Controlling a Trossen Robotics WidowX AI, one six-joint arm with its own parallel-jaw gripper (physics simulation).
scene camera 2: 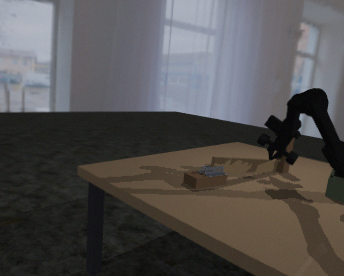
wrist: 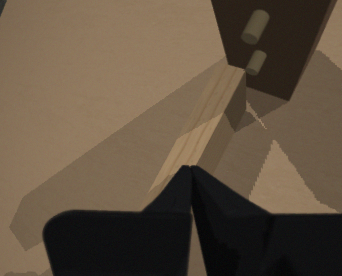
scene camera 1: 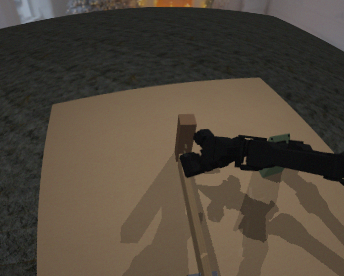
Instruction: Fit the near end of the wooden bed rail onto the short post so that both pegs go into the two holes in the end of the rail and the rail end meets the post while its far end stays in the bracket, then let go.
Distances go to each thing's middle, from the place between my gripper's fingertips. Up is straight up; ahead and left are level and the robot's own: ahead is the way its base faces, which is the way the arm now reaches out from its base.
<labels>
Right now the pale peg (wrist: pixel 256 24) is 1 cm behind my hand, 8 cm to the right of it and 1 cm above it. Also, from my hand: wooden bed rail (wrist: pixel 204 138) 3 cm ahead, 15 cm to the left, 2 cm below; then short wooden post (scene camera 1: pixel 186 127) 2 cm behind, 11 cm to the right, 2 cm above.
</labels>
